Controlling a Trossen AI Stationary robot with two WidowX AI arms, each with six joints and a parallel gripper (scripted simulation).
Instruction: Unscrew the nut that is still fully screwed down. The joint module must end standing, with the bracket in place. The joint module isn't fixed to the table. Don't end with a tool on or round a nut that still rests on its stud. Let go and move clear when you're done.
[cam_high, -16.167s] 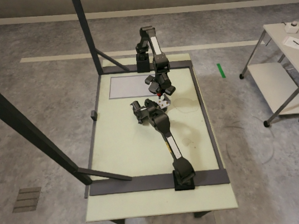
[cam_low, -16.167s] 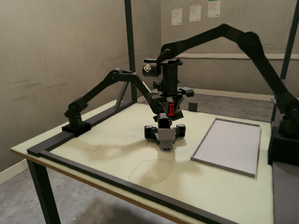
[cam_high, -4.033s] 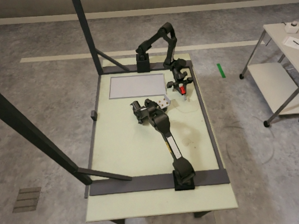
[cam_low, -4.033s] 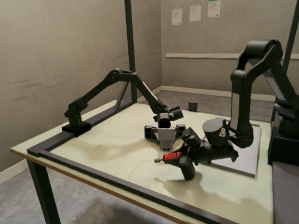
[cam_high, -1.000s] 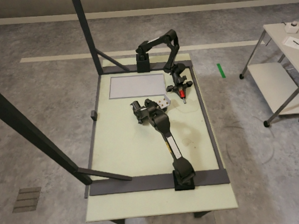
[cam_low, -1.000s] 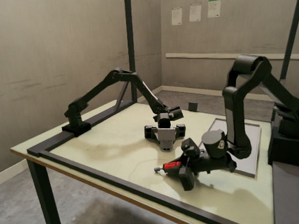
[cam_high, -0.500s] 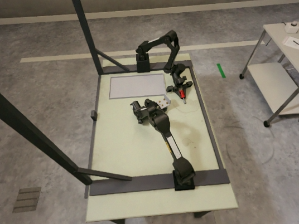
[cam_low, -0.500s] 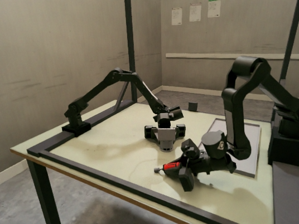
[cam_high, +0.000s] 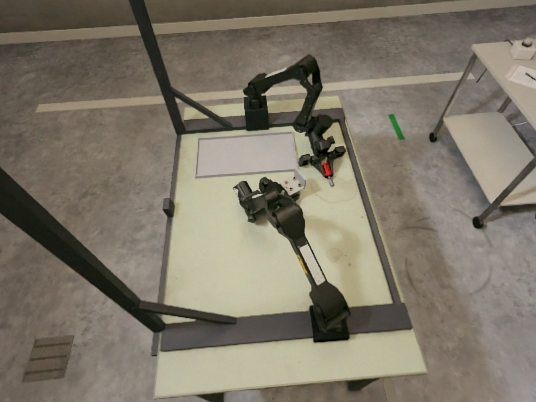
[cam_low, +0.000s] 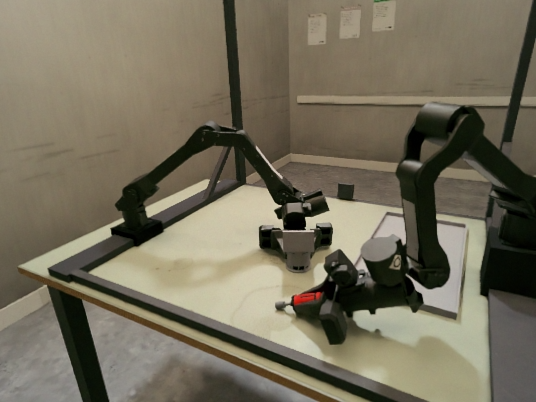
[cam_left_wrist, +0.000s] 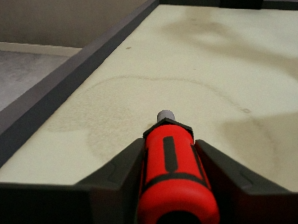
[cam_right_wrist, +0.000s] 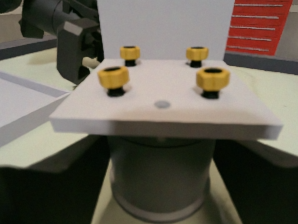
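Observation:
Now: left hand 30 mm to the left of the red-handled nut driver and 10 mm above it. Round my left hand: nut: 170 mm behind, 90 mm to the right, 40 mm above; then pale bracket: 160 mm behind, 70 mm to the right, 40 mm above; then grey joint module: 160 mm behind, 70 mm to the right.
Now: right hand 20 mm short of the grey joint module and 10 mm to the right of it. The rest, counted from my right hand: nut 10 mm ahead, 10 mm to the right, 40 mm above; pale bracket 30 mm ahead, 10 mm to the left, 40 mm above; red-handled nut driver 190 mm ahead, 50 mm to the left, 10 mm below.

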